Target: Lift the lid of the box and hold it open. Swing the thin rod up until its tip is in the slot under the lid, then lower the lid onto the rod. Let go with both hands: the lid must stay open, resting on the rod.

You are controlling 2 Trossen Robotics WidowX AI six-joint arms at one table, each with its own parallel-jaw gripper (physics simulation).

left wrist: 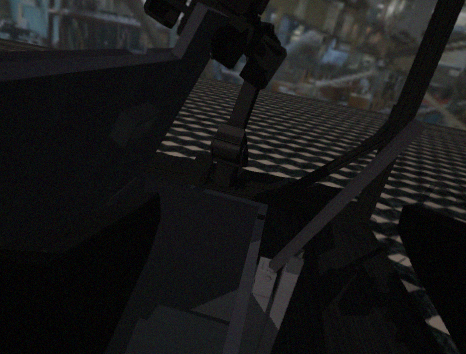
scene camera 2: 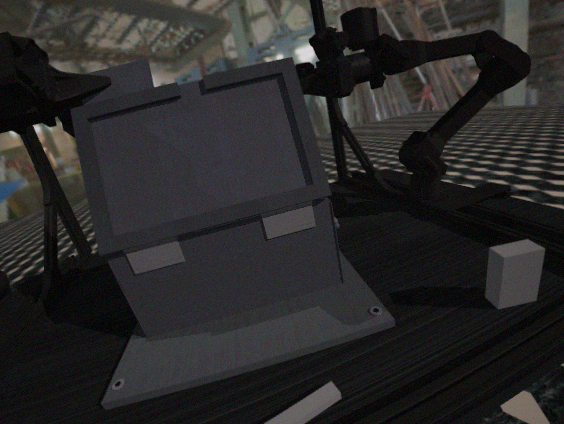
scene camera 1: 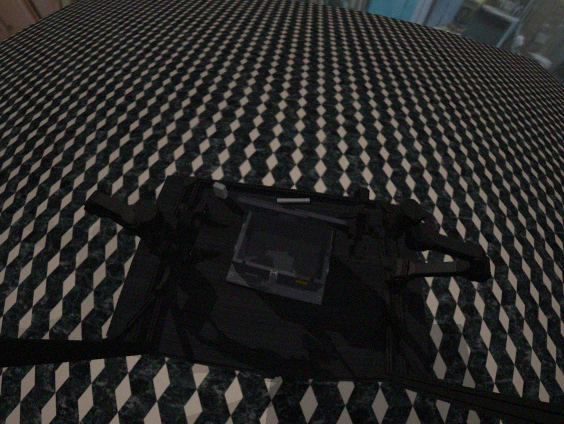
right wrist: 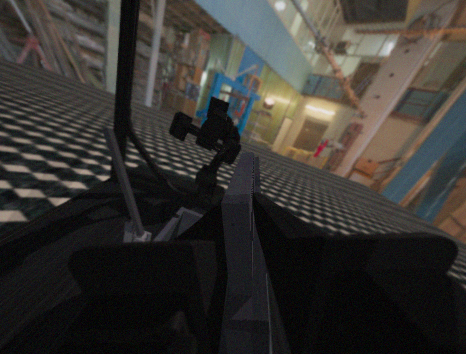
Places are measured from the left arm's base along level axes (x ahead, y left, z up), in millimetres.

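Where they show: left gripper, fingertip midpoint: (left wrist: 278, 210) (scene camera 1: 225, 239) (right wrist: 200, 147); right gripper, fingertip midpoint: (left wrist: 208, 30) (scene camera 2: 112, 83) (scene camera 1: 328, 220) (right wrist: 242, 199); left arm's base, link origin: (scene camera 2: 426, 197) (scene camera 1: 167, 251) (right wrist: 201, 196); right arm's base, link origin: (left wrist: 224, 182) (scene camera 2: 2, 339) (scene camera 1: 391, 279).
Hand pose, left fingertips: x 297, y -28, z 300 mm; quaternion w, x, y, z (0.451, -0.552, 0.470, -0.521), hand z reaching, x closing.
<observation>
Each offset is from my left fingertips to the top centre of the thing. "*": to the spot under its first point. Level surfaces: height alone.
The grey box (scene camera 1: 279, 275) (scene camera 2: 230, 278) stands on a base plate {* dx +202, dy +251, dz -307 mm} (scene camera 2: 238, 353). Its lid (scene camera 2: 196, 156) (scene camera 1: 290, 210) (right wrist: 242, 267) is raised almost upright. My right gripper (scene camera 1: 360, 220) (right wrist: 242, 199) is shut on the lid's free edge. The thin rod (left wrist: 337, 200) (right wrist: 124, 186) is swung up from its hinge at the box's front. Its upper end runs out of the left wrist view, so I cannot tell whether the tip sits in the slot. My left gripper (scene camera 2: 307, 80) is open and empty beside the lid's top corner, close to the rod.
The box stands on a dark mat {dz -319 mm} (scene camera 1: 238, 328) on the checkered table top. A small white block {dx -144, dy +337, dz -243 mm} (scene camera 1: 220, 190) and a white bar {dx +187, dy +355, dz -309 mm} (scene camera 1: 293, 200) (scene camera 2: 310, 404) lie on the mat behind the box. A black vertical pole (scene camera 2: 332, 126) stands near the left arm.
</observation>
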